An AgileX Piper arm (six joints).
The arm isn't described. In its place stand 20 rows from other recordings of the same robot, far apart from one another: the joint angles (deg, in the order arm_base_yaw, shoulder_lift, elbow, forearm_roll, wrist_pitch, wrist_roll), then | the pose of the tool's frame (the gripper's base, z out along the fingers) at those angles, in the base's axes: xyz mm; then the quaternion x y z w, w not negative.
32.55 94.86 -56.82 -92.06 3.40 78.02 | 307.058, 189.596, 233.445, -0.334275, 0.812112, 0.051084, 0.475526
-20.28 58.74 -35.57 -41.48 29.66 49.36 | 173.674, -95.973, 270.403, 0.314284, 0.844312, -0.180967, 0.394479
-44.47 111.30 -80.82 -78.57 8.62 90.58 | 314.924, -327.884, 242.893, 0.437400, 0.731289, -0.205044, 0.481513
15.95 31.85 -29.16 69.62 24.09 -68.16 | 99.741, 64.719, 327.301, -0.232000, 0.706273, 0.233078, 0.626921
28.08 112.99 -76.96 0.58 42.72 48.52 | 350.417, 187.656, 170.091, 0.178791, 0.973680, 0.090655, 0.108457
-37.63 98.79 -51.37 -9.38 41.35 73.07 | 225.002, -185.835, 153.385, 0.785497, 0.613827, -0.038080, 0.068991
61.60 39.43 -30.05 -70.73 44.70 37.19 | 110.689, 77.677, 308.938, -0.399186, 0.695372, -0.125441, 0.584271
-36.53 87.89 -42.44 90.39 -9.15 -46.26 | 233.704, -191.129, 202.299, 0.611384, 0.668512, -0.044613, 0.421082
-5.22 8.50 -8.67 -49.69 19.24 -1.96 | 59.139, -28.365, 235.825, -0.207144, 0.721621, -0.387450, 0.535010
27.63 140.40 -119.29 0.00 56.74 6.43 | 457.189, 239.318, 137.826, -0.181896, 0.971952, 0.043659, 0.142536
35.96 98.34 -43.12 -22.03 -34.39 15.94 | 264.820, 215.939, 190.936, -0.324062, 0.737969, 0.250920, 0.536120
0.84 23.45 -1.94 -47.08 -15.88 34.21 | 91.405, 19.576, 211.990, -0.148093, 0.724875, 0.010628, 0.672690
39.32 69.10 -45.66 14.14 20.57 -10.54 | 189.361, 165.197, 285.756, -0.300133, 0.848306, 0.192002, 0.391704
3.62 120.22 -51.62 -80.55 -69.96 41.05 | 327.125, 105.194, 111.062, -0.405325, 0.674462, 0.437954, 0.434752
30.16 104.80 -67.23 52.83 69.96 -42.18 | 252.040, 225.244, 209.379, 0.366248, -0.835025, -0.406840, 0.055470
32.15 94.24 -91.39 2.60 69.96 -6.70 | 288.764, 186.073, 348.959, -0.322947, 0.926392, 0.064231, 0.182695
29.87 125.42 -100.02 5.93 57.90 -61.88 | 391.817, 234.216, 175.218, -0.697201, 0.708099, 0.016536, 0.110603
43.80 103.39 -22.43 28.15 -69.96 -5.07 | 219.760, 154.861, 138.881, -0.102627, 0.745144, 0.107628, 0.650112
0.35 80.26 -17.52 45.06 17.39 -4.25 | 172.683, 20.307, 123.854, 0.310728, 0.929135, 0.156702, 0.124901
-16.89 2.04 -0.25 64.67 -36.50 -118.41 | 24.080, -58.442, 234.833, 0.019671, 0.591683, -0.610805, 0.525776
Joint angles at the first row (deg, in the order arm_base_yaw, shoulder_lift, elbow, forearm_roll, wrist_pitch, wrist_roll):
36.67 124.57 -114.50 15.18 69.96 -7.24
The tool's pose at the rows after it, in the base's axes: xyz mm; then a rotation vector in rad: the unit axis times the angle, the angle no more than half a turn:
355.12 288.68 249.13 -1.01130 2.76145 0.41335
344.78 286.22 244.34 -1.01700 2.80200 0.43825
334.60 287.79 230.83 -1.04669 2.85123 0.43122
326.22 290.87 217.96 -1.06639 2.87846 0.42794
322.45 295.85 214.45 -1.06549 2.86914 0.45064
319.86 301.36 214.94 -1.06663 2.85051 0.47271
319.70 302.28 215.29 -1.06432 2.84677 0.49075
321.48 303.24 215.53 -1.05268 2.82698 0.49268
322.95 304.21 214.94 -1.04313 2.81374 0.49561
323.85 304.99 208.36 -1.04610 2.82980 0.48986
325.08 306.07 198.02 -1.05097 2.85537 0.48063
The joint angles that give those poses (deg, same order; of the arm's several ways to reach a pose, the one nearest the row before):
36.67 122.35 -111.06 13.17 69.96 -6.59
36.94 120.77 -107.31 14.61 69.96 -6.59
37.83 120.52 -103.98 14.97 69.96 -6.59
38.78 120.52 -101.09 15.31 68.78 -6.59
39.48 120.52 -100.18 16.16 67.21 -6.59
40.15 120.52 -100.18 16.85 66.10 -6.59
40.13 120.52 -100.18 17.56 65.86 -6.86
40.13 120.52 -100.18 17.44 64.57 -6.86
40.13 120.64 -100.18 17.44 63.57 -6.86
40.13 121.48 -100.18 17.44 63.64 -6.86
40.13 122.81 -100.18 17.44 63.78 -6.86

